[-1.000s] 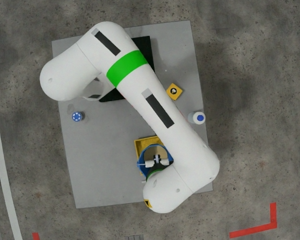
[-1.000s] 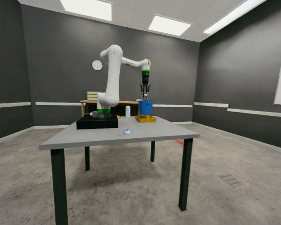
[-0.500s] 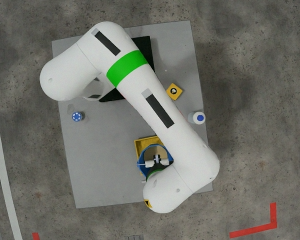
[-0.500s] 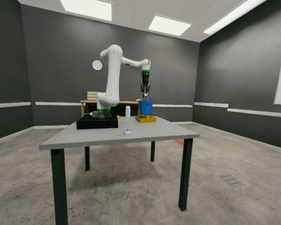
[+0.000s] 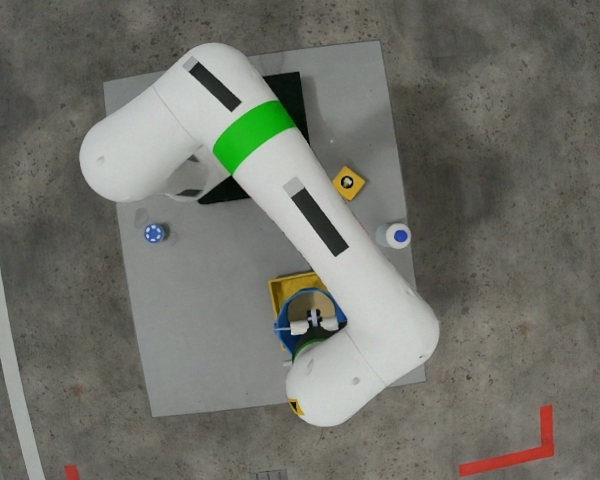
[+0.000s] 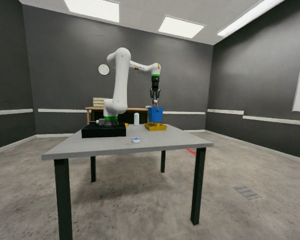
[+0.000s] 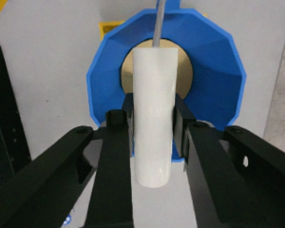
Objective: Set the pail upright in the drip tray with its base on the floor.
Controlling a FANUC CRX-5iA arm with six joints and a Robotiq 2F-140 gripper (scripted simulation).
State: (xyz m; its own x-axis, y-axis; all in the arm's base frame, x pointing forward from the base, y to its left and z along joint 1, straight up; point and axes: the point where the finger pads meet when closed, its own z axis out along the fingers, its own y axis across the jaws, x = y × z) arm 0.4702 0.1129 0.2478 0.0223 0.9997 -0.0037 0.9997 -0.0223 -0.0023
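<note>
Now: hand 9 cm above the blue pail and 1 cm short of it. Also, from my hand: yellow drip tray: 31 cm below, 2 cm ahead.
</note>
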